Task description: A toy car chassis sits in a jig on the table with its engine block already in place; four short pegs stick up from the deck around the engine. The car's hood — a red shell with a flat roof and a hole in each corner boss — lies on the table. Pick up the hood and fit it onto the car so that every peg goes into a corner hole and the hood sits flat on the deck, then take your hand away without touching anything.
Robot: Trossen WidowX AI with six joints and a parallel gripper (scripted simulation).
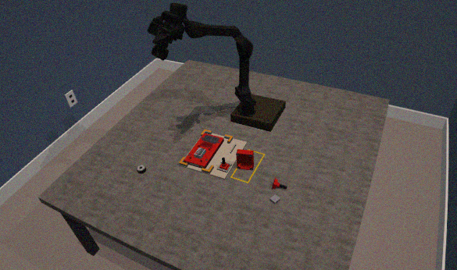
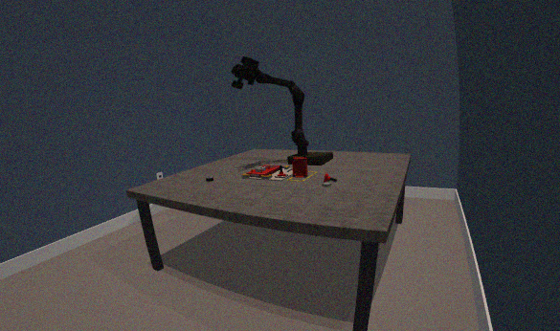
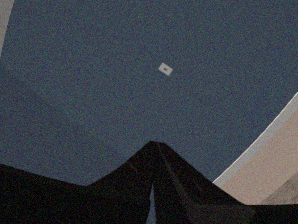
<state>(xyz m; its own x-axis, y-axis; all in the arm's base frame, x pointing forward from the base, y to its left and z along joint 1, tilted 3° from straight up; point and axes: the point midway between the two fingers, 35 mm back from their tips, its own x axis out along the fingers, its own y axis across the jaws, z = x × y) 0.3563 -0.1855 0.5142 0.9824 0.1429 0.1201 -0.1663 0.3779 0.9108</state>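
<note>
The red hood is 530 mm below my gripper tip, 320 mm to the left of it and 50 mm behind it. Round my gripper tip: grey ring (570 mm below, 150 mm ahead, 110 mm to the right).
</note>
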